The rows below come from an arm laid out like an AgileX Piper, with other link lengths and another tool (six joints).
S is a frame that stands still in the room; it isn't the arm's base.
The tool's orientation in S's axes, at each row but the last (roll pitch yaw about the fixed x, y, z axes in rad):
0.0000 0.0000 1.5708
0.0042 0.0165 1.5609
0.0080 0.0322 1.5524
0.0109 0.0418 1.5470
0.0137 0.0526 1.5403
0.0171 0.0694 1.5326
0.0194 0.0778 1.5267
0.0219 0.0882 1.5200
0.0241 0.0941 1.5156
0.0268 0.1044 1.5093
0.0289 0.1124 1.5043
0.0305 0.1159 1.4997
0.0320 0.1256 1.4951
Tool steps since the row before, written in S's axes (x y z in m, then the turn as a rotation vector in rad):
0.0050 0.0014 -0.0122 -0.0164 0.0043 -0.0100
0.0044 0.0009 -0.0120 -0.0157 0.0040 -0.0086
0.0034 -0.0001 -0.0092 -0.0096 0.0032 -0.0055
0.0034 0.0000 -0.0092 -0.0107 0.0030 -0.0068
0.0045 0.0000 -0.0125 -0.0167 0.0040 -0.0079
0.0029 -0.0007 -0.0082 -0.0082 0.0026 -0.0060
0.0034 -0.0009 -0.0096 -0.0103 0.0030 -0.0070
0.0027 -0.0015 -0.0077 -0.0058 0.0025 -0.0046
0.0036 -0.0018 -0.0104 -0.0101 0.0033 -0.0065
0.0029 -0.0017 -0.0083 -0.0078 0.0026 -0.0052
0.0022 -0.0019 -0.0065 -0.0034 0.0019 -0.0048
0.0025 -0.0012 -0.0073 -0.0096 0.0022 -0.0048
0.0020 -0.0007 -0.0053 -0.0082 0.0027 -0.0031
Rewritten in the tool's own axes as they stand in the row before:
0.0014 -0.0050 -0.0122 0.0043 0.0164 -0.0100
0.0011 -0.0044 -0.0120 0.0040 0.0157 -0.0086
0.0003 -0.0035 -0.0092 0.0032 0.0096 -0.0055
0.0005 -0.0035 -0.0092 0.0030 0.0107 -0.0068
0.0008 -0.0047 -0.0124 0.0039 0.0167 -0.0079
0.0000 -0.0031 -0.0082 0.0027 0.0082 -0.0060
0.0000 -0.0036 -0.0096 0.0031 0.0103 -0.0070
-0.0007 -0.0029 -0.0077 0.0026 0.0058 -0.0045
-0.0006 -0.0039 -0.0104 0.0033 0.0101 -0.0065
-0.0006 -0.0032 -0.0083 0.0026 0.0078 -0.0052
-0.0010 -0.0025 -0.0066 0.0022 0.0034 -0.0047
-0.0002 -0.0028 -0.0073 0.0021 0.0096 -0.0049
0.0001 -0.0022 -0.0053 0.0024 0.0083 -0.0031

